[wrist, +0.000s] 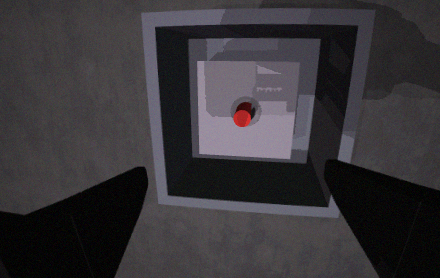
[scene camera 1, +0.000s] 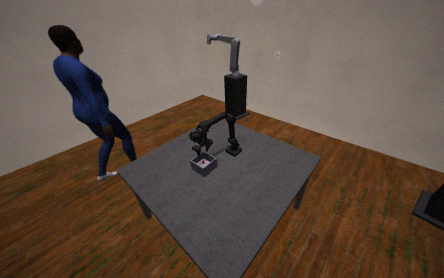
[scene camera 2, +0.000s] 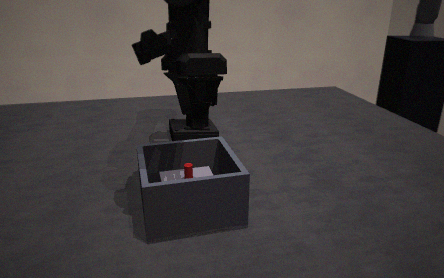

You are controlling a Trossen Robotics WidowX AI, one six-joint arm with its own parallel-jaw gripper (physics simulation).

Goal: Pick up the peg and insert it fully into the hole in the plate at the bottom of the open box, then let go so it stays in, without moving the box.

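Frame: origin at the arm's base, x ahead, y left, z up, level; metres.
Where they show: gripper, fingertip midpoint: [wrist: 236, 172] [scene camera 1: 202, 153] [scene camera 2: 191, 119]; arm's base at its link origin: [scene camera 1: 233, 149] [scene camera 2: 196, 126].
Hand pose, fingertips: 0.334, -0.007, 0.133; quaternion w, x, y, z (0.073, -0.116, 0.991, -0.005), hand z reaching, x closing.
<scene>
Each offset is from my fingertips to the top centre of the thing, as dx, dy, dz. Level surfaces: height alone.
The red peg @[+0.003, -0.008, -0.079] [scene camera 1: 203, 162] [scene camera 2: 188, 171] [wrist: 242, 118] stands roughly upright in the round hole of the pale plate @[+0.001, -0.008, -0.106] [scene camera 2: 203, 172] [wrist: 235, 142]. Part of it sticks up above the plate; its lower end is hidden, and how deep it sits cannot be told. In the wrist view the grey ring of the hole shows around it. The plate lies at the bottom of the open grey box @[-0.003, -0.008, -0.069] [scene camera 1: 205, 170] [scene camera 2: 197, 207] [wrist: 152, 105]. My gripper [scene camera 1: 203, 149] [scene camera 2: 189, 113] [wrist: 236, 172] is open and empty, above the box and clear of the peg.
The box's four walls rise around the plate. The box stands on the grey table @[dz -0.167] [scene camera 1: 225, 210] [scene camera 2: 325, 215] [wrist: 75, 100], in front of the arm's base [scene camera 1: 233, 150] [scene camera 2: 193, 129]. A person in blue [scene camera 1: 82, 87] stands beyond the table's left side. Another arm [scene camera 1: 234, 55] stands on a black pedestal behind.
</scene>
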